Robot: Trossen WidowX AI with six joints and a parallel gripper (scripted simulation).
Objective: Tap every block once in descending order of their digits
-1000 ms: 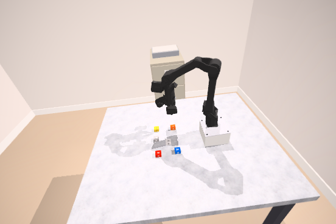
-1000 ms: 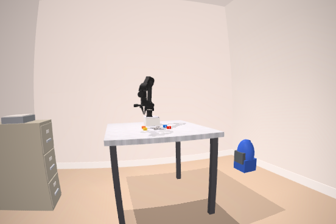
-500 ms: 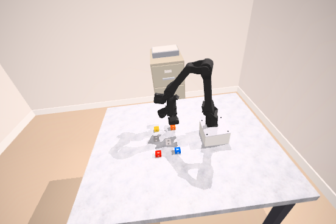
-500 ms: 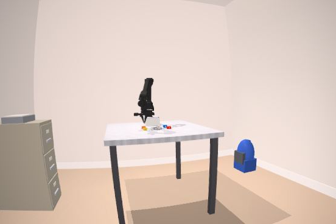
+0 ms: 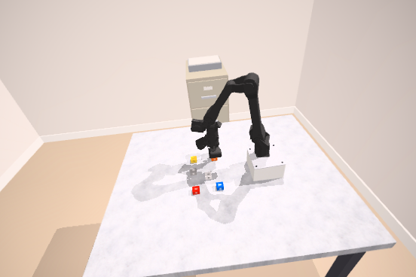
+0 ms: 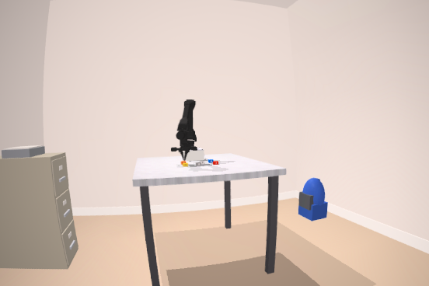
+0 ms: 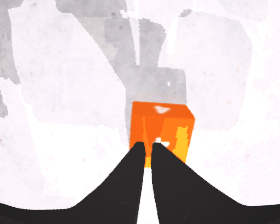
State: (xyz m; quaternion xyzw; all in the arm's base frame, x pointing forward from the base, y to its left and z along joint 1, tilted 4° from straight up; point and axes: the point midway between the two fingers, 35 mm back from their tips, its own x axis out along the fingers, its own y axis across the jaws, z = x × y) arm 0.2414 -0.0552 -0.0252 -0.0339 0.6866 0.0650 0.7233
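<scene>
The orange block lies 1 cm to the right of my gripper tip and 1 cm below it. From my gripper tip the other things lie so: red block (22 cm to the left, 8 cm ahead, 1 cm below); yellow block (11 cm ahead, 1 cm below); blue block (19 cm to the left, 3 cm behind, 1 cm below).
</scene>
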